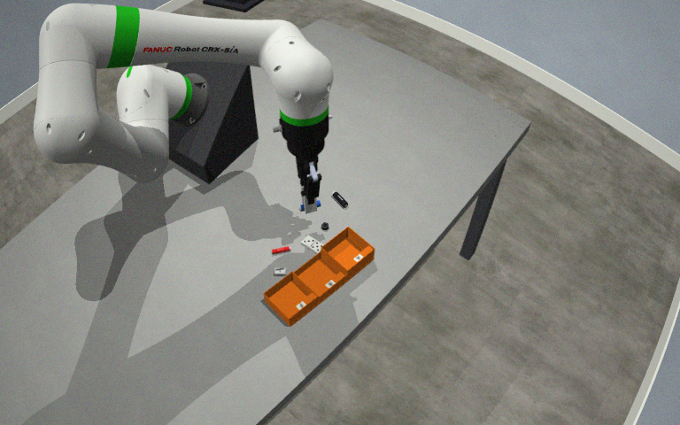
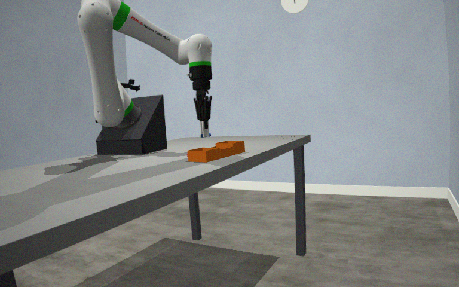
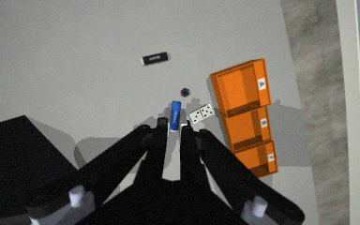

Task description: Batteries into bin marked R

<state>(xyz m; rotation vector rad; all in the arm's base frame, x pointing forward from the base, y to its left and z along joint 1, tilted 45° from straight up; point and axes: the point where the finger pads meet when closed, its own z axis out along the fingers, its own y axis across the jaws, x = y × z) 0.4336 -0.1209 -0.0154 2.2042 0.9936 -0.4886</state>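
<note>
My gripper is now 10 cm short of the orange bin, 12 cm to the left of it and 8 cm above it. Also, from my hand: black nut: 3 cm ahead, 1 cm to the left, 10 cm below; then blue battery: 3 cm below; then white domino: 4 cm ahead, 4 cm to the right, 10 cm below.
</note>
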